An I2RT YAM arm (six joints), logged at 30 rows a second.
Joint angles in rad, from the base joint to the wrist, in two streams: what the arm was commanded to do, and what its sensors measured. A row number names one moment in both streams.
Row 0, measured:
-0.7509, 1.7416, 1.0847, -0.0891, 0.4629, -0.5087
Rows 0 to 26, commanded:
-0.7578, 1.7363, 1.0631, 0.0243, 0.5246, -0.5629
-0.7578, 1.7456, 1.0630, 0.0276, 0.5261, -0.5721
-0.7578, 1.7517, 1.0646, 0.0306, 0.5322, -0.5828
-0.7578, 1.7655, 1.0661, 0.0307, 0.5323, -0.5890
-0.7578, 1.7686, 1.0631, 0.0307, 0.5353, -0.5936
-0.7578, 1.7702, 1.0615, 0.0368, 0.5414, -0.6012
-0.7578, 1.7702, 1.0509, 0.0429, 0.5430, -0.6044
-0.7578, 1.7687, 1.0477, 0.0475, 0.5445, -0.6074
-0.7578, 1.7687, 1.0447, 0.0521, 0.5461, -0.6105
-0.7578, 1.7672, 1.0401, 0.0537, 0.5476, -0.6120
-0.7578, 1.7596, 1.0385, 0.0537, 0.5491, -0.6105
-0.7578, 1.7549, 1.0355, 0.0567, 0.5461, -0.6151
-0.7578, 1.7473, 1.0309, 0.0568, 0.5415, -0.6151
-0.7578, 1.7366, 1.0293, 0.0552, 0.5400, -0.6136
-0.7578, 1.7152, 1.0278, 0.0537, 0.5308, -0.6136
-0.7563, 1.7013, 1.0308, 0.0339, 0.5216, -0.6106
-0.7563, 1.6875, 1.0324, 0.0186, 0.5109, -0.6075
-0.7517, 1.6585, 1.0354, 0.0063, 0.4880, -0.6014
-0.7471, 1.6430, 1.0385, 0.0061, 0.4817, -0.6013
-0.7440, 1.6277, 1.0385, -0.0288, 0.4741, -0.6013
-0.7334, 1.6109, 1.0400, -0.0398, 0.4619, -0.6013
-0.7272, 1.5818, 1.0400, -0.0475, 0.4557, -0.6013
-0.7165, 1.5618, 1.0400, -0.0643, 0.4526, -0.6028
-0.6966, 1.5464, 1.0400, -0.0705, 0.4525, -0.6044
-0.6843, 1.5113, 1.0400, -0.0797, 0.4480, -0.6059
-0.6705, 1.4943, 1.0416, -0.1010, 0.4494, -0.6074
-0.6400, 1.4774, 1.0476, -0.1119, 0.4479, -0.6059
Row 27, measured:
-0.6937, 1.5539, 1.0317, -0.0746, 0.4751, -0.5869
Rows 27 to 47, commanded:
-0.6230, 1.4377, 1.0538, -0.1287, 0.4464, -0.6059
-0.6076, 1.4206, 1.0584, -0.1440, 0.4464, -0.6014
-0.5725, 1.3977, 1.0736, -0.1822, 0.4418, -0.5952
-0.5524, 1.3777, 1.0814, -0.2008, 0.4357, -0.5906
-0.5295, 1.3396, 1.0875, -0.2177, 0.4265, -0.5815
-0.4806, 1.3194, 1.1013, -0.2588, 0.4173, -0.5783
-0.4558, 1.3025, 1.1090, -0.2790, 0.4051, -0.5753
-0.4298, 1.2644, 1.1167, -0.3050, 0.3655, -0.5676
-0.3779, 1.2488, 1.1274, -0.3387, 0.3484, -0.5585
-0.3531, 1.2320, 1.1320, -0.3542, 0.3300, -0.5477
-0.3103, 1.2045, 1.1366, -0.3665, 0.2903, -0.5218
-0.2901, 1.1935, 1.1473, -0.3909, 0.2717, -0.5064
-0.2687, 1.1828, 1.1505, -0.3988, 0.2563, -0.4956
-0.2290, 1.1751, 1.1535, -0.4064, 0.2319, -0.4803
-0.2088, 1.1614, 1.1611, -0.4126, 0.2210, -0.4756
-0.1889, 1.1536, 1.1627, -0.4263, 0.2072, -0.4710
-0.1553, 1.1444, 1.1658, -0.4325, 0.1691, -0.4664
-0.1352, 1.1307, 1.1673, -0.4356, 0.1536, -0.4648
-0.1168, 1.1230, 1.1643, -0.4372, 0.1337, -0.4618
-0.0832, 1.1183, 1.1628, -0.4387, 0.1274, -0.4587
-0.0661, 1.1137, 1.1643, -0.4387, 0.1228, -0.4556
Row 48, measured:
-0.1123, 1.1404, 1.1324, -0.4091, 0.2001, -0.5095
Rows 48 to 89, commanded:
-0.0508, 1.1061, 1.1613, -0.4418, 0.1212, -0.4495
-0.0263, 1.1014, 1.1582, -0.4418, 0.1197, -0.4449
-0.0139, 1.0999, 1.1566, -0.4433, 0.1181, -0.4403
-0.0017, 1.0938, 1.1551, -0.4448, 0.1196, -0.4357
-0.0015, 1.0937, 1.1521, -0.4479, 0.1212, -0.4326
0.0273, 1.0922, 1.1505, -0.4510, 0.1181, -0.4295
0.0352, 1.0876, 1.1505, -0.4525, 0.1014, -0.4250
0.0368, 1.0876, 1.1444, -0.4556, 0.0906, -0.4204
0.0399, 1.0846, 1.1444, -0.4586, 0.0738, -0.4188
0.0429, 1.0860, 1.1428, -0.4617, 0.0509, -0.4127
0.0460, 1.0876, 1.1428, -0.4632, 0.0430, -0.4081
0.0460, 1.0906, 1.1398, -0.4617, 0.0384, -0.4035
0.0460, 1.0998, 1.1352, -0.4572, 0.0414, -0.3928
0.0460, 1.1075, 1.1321, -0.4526, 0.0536, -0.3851
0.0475, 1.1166, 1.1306, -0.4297, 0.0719, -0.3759
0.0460, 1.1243, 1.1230, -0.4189, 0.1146, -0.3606
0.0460, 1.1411, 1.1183, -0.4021, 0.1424, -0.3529
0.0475, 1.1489, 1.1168, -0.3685, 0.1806, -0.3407
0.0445, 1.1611, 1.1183, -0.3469, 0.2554, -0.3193
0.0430, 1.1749, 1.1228, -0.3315, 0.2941, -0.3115
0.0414, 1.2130, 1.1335, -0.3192, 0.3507, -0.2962
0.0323, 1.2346, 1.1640, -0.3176, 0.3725, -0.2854
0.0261, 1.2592, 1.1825, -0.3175, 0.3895, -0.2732
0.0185, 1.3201, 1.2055, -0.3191, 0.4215, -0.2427
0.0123, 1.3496, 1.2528, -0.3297, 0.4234, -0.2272
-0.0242, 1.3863, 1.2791, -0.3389, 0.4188, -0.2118
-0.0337, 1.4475, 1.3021, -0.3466, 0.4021, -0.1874
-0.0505, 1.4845, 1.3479, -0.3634, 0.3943, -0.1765
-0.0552, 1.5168, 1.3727, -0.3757, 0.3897, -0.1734
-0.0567, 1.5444, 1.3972, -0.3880, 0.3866, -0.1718
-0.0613, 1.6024, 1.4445, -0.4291, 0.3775, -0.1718
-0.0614, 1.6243, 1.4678, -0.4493, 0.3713, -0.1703
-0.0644, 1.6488, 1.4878, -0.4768, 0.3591, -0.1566
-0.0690, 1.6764, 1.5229, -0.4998, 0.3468, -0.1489
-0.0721, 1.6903, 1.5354, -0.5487, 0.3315, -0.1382
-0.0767, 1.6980, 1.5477, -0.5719, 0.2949, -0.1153
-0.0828, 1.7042, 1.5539, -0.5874, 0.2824, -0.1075
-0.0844, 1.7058, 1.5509, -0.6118, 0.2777, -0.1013
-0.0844, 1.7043, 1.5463, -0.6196, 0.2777, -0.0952
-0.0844, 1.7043, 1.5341, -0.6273, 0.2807, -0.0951
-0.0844, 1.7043, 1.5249, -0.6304, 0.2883, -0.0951
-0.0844, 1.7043, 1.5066, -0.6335, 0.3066, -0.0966
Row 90, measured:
-0.0769, 1.7088, 1.5002, -0.5816, 0.3054, -0.1570
